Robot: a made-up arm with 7 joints. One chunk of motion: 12 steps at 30 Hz.
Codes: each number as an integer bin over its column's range. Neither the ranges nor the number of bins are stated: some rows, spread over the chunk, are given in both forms.
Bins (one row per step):
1: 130 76 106 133 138 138
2: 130 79 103 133 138 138
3: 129 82 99 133 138 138
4: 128 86 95 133 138 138
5: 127 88 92 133 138 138
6: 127 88 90 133 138 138
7: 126 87 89 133 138 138
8: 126 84 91 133 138 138
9: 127 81 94 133 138 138
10: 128 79 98 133 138 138
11: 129 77 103 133 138 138
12: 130 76 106 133 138 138
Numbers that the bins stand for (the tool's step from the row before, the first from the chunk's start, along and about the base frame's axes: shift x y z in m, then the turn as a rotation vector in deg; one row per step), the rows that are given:
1: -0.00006 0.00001 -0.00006 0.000 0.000 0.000
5: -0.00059 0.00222 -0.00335 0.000 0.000 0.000
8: -0.00076 0.00148 -0.00359 0.000 0.000 0.000
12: -0.00006 0.00001 -0.00006 0.000 0.000 0.000
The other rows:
2: -0.00006 0.00056 -0.00076 0.000 0.000 0.000
3: -0.00024 0.00111 -0.00171 0.000 0.000 0.000
4: -0.00041 0.00185 -0.00265 0.000 0.000 0.000
6: -0.00059 0.00222 -0.00382 0.000 0.000 0.000
7: -0.00076 0.00204 -0.00406 0.000 0.000 0.000
9: -0.00059 0.00093 -0.00288 0.000 0.000 0.000
10: -0.00041 0.00056 -0.00194 0.000 0.000 0.000
11: -0.00024 0.00019 -0.00076 0.000 0.000 0.000

